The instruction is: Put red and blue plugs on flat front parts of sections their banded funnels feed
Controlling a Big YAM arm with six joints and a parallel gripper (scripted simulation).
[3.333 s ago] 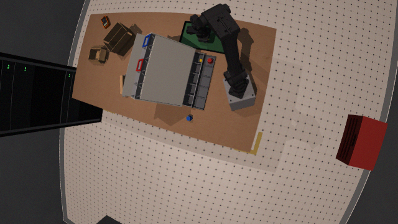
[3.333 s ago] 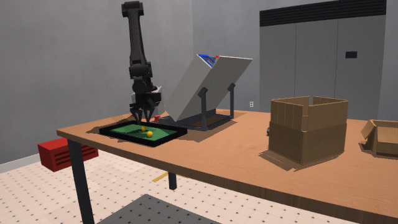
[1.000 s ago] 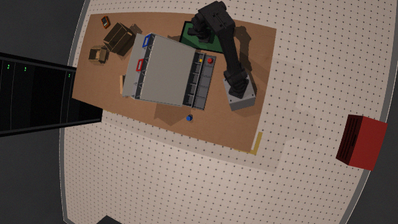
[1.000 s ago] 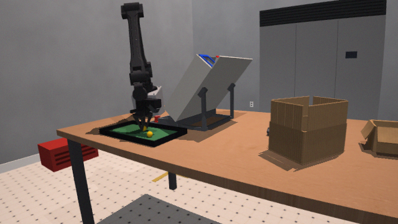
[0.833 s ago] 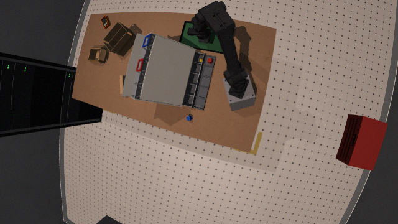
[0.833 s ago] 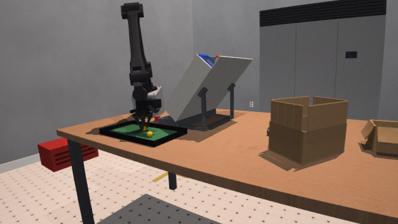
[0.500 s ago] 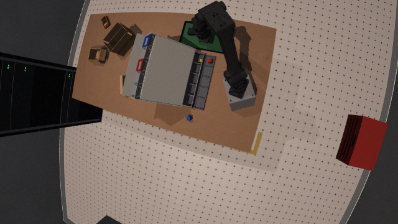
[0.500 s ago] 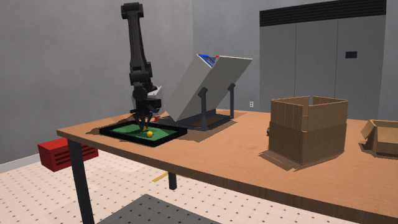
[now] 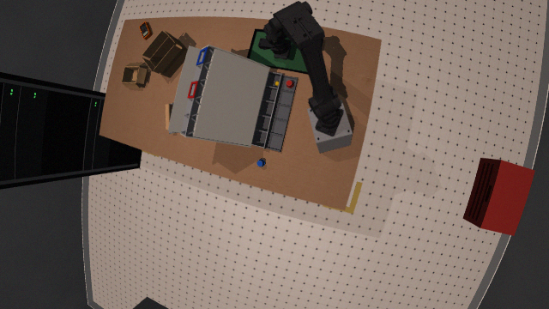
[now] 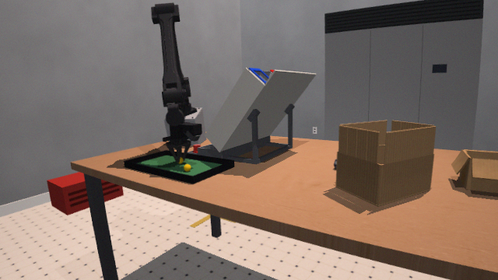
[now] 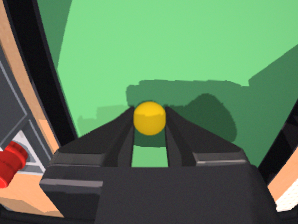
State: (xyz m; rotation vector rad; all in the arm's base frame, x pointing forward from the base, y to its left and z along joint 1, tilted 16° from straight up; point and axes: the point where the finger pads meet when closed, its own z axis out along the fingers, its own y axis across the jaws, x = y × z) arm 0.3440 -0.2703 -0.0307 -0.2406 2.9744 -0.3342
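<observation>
The green tray lies 2 cm ahead of my hand, 3 cm to the right of it and 1 cm below it. The rest, counted from my hand: cardboard box 68 cm ahead, 18 cm to the left, 5 cm above; then sloped grey cover 9 cm ahead, 32 cm to the left, 19 cm above.
</observation>
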